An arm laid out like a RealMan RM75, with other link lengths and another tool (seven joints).
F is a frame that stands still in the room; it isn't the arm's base.
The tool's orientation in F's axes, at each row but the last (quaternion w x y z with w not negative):
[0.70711 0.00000 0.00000 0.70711]
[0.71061 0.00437 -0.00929 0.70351]
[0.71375 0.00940 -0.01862 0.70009]
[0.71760 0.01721 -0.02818 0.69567]
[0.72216 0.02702 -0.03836 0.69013]
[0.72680 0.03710 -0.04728 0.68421]
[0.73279 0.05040 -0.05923 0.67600]
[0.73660 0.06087 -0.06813 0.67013]
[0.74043 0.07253 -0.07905 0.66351]
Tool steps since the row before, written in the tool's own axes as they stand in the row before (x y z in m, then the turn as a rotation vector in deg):
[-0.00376 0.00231 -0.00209 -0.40 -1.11 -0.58]
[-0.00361 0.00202 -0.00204 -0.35 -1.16 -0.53]
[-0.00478 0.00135 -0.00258 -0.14 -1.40 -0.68]
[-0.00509 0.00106 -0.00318 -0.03 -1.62 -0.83]
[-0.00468 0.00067 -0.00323 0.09 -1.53 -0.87]
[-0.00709 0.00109 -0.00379 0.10 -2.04 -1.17]
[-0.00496 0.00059 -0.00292 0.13 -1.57 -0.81]
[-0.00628 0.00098 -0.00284 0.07 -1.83 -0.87]
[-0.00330 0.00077 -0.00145 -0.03 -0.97 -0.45]
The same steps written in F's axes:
[-0.00231 -0.00376 -0.00209 1.11 -0.40 -0.58]
[-0.00204 -0.00355 -0.00212 1.16 -0.35 -0.53]
[-0.00141 -0.00465 -0.00278 1.41 -0.14 -0.67]
[-0.00116 -0.00484 -0.00352 1.63 -0.03 -0.81]
[-0.00082 -0.00433 -0.00366 1.55 0.10 -0.84]
[-0.00144 -0.00651 -0.00462 2.06 0.11 -1.13]
[-0.00093 -0.00439 -0.00366 1.59 0.13 -0.77]
[-0.00150 -0.00554 -0.00394 1.84 0.05 -0.84]
[-0.00109 -0.00281 -0.00212 0.97 -0.04 -0.45]

